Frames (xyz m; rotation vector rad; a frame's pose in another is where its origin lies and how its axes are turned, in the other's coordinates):
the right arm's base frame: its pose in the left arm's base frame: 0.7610 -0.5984 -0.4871 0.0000 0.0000 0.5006
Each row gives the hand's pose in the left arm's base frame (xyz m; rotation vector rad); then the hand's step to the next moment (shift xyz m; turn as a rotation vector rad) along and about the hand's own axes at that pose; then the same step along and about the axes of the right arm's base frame.
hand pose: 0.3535 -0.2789 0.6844 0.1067 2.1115 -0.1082
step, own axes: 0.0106 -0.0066 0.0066 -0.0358 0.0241 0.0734
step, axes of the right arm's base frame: -0.0039 -0.0058 -0.0123 0.0800 -0.0279 -0.0080
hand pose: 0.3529 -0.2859 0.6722 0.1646 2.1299 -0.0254
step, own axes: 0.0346 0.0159 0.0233 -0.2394 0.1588 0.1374
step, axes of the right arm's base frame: 0.0114 0.0138 -0.0409 0.2874 -0.0204 0.1357
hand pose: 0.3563 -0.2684 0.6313 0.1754 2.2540 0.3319
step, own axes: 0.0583 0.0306 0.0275 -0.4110 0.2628 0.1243
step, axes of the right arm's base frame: 0.0088 0.0497 -0.0504 0.4044 -0.0198 0.2992
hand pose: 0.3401 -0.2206 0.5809 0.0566 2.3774 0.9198
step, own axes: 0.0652 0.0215 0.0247 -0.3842 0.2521 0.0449
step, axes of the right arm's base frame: -0.0164 0.0624 -0.0341 0.3253 -0.0332 0.3259
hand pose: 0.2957 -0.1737 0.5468 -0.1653 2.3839 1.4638
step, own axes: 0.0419 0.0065 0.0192 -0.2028 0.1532 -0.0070
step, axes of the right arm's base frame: -0.0211 0.0379 -0.0168 0.1524 -0.0272 0.2017
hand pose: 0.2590 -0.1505 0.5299 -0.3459 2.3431 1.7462
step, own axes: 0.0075 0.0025 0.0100 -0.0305 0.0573 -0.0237
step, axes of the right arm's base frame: -0.0021 0.0123 -0.0028 0.0075 -0.0097 0.0680
